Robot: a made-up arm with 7 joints.
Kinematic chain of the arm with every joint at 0, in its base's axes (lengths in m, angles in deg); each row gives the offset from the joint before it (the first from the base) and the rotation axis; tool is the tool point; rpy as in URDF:
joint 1: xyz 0 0 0.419 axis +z
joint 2: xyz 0 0 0 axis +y
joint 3: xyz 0 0 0.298 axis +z
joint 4: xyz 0.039 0 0 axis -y
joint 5: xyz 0.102 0 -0.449 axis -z
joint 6: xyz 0 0 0 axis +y
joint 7: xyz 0.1 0 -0.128 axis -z
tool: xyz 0 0 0 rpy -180 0 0
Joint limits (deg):
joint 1: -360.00..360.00
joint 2: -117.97..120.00
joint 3: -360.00..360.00
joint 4: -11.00..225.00
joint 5: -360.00..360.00
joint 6: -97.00..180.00
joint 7: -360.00..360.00
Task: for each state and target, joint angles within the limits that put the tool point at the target. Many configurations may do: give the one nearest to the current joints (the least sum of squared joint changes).
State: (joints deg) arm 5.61 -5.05 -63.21 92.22 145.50 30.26 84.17
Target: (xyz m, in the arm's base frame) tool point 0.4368 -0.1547 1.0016
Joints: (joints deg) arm 22.15 -26.96 -27.01 88.52 147.12 28.71 84.17
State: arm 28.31 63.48 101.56 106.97 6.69 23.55 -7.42
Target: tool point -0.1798 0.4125 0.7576
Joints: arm 13.68 79.71 127.53 53.02 7.74 51.35 -7.42
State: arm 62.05 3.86 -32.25 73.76 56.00 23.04 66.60
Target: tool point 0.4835 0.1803 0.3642
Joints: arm 58.03 -7.58 -35.00 37.85 58.54 25.75 66.60
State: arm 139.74 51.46 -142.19 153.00 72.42 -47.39 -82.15
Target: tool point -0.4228 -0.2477 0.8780
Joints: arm 178.23 37.56 -132.31 197.72 69.06 -75.49 -82.15
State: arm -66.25 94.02 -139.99 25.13 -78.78 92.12 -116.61
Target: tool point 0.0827 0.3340 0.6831
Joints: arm -89.29 58.65 -175.46 29.14 -84.40 84.96 -116.61
